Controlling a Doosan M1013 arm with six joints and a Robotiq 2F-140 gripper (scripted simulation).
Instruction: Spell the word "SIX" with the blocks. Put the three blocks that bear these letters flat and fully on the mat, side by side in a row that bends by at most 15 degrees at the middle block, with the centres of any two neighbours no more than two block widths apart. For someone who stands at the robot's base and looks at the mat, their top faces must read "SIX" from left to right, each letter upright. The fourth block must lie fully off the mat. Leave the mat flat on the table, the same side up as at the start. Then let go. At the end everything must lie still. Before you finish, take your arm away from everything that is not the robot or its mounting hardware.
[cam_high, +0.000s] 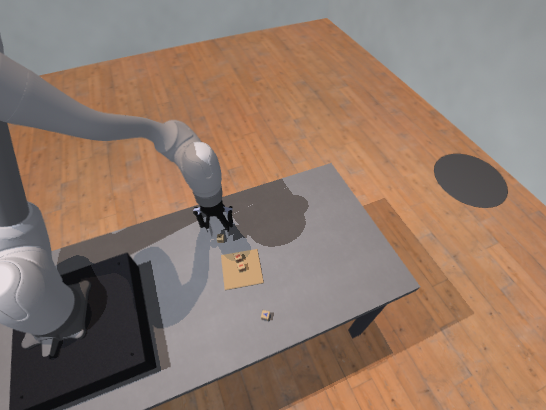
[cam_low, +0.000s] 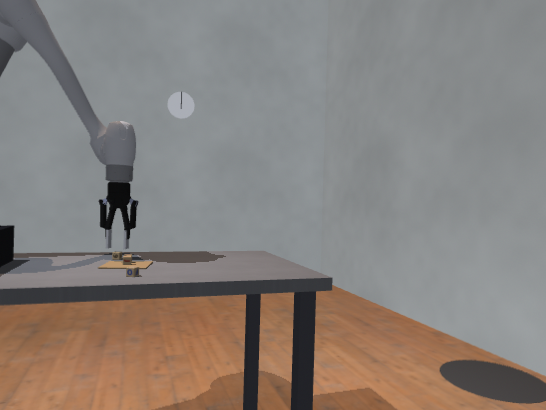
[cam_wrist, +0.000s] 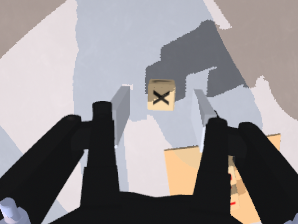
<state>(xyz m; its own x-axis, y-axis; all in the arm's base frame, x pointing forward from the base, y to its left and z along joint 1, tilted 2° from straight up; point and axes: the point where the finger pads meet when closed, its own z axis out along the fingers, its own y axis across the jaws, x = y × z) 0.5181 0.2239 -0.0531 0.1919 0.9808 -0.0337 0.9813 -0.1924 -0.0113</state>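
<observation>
The block lies 60 mm below my hand. From my hand the other things lie so: tan mat 140 mm to the right, 70 mm below, 60 mm ahead.
</observation>
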